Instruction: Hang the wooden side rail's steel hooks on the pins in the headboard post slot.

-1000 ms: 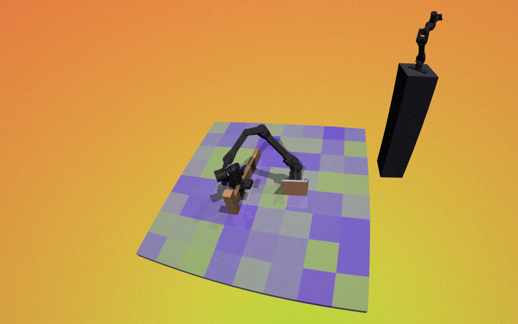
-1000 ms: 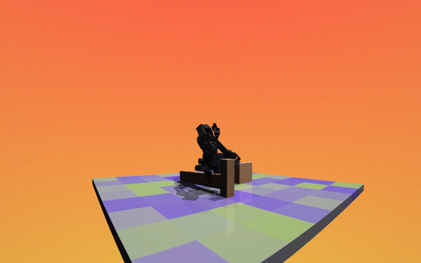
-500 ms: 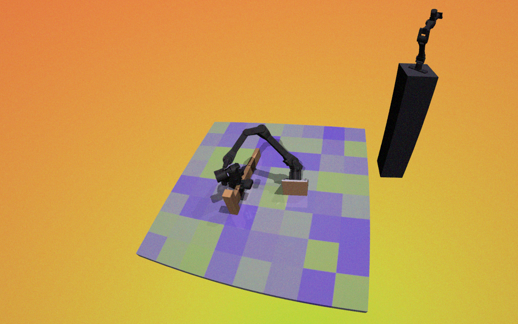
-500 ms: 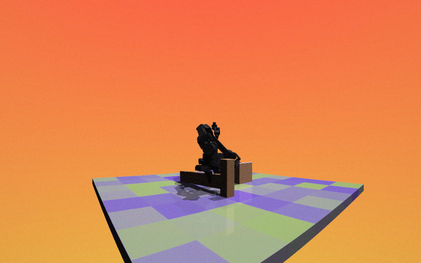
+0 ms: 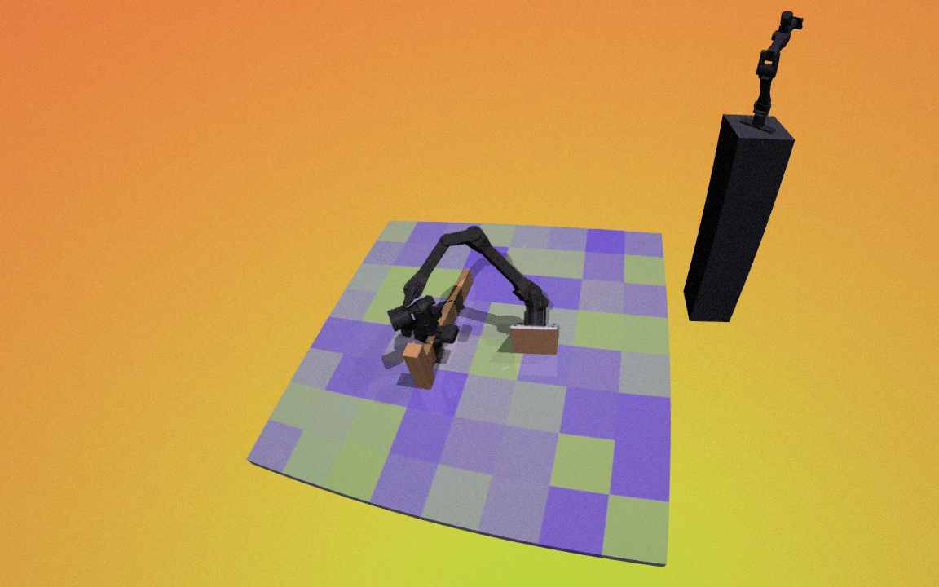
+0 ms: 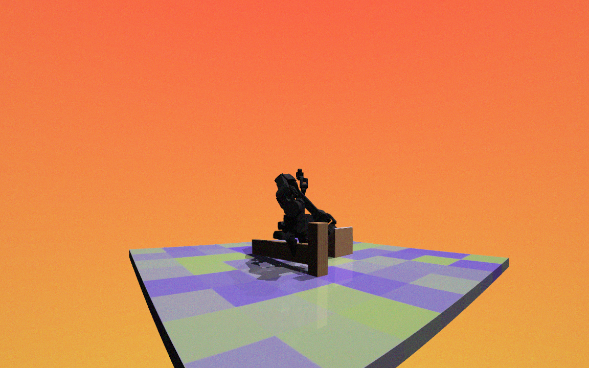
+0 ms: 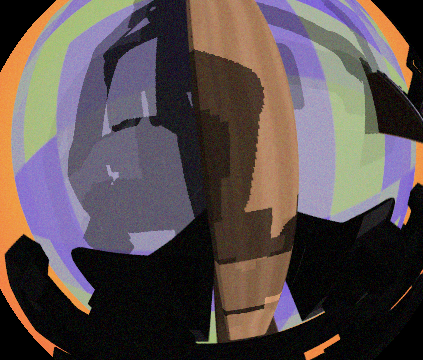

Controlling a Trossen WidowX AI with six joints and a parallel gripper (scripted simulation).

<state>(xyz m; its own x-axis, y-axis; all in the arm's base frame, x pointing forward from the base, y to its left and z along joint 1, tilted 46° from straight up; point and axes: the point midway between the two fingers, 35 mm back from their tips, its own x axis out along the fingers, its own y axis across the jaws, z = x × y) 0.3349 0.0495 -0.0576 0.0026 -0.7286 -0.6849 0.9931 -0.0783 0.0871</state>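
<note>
My gripper tip is now 1 cm short of the wooden headboard post, 12 cm to the right of it and 4 cm below it.
</note>
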